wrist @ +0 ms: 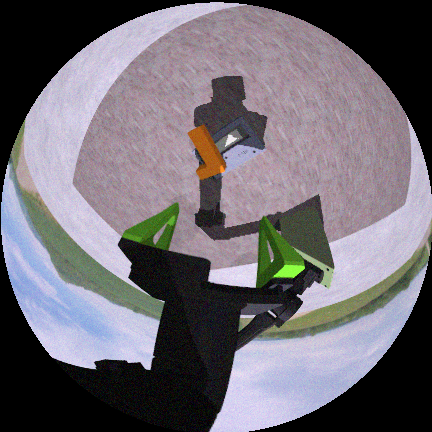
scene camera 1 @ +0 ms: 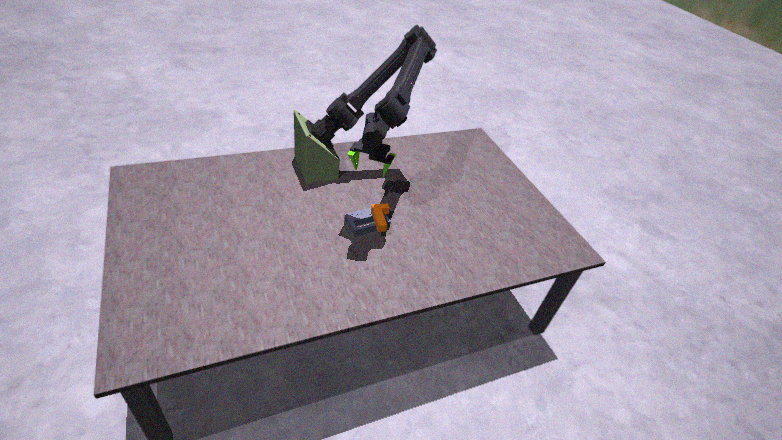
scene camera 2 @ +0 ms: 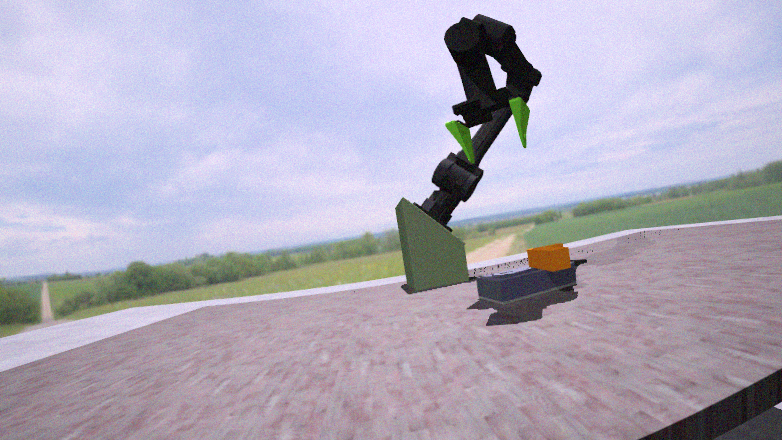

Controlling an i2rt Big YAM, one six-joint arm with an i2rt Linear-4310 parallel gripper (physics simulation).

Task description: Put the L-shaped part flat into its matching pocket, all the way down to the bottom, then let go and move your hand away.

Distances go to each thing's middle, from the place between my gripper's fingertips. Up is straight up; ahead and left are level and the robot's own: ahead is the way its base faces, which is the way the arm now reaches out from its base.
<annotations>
I see the orange L-shaped part [scene camera 2: 554, 257] 18 cm below my hand, 5 cm to the left of it and 3 cm ahead of it.
</annotations>
